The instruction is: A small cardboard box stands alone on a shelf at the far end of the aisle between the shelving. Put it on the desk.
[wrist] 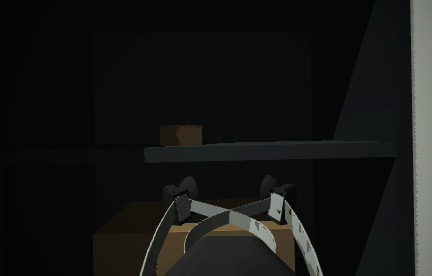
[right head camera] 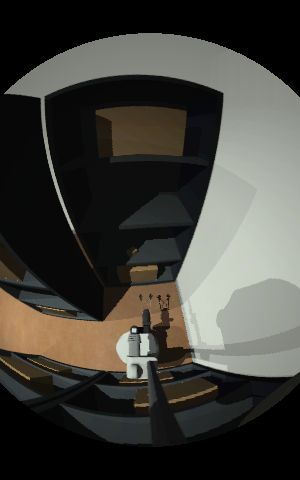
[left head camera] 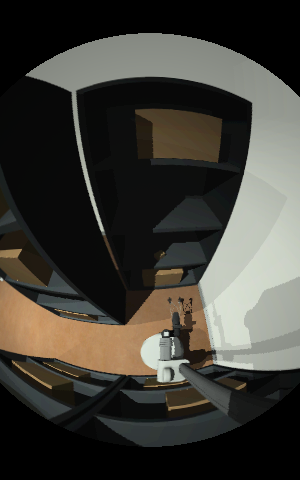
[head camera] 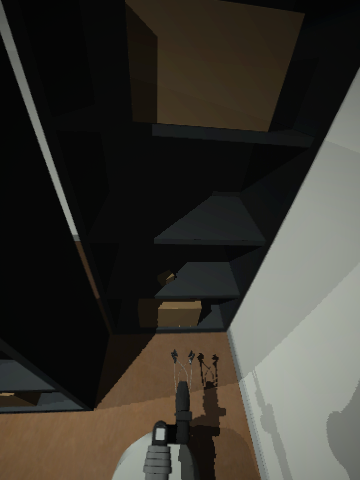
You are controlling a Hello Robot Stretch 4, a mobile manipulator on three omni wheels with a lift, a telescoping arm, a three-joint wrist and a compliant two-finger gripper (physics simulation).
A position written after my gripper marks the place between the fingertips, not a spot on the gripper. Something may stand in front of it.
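Small cardboard box (wrist: 170,135), visible. My gripper (wrist: 228,191), visible too.
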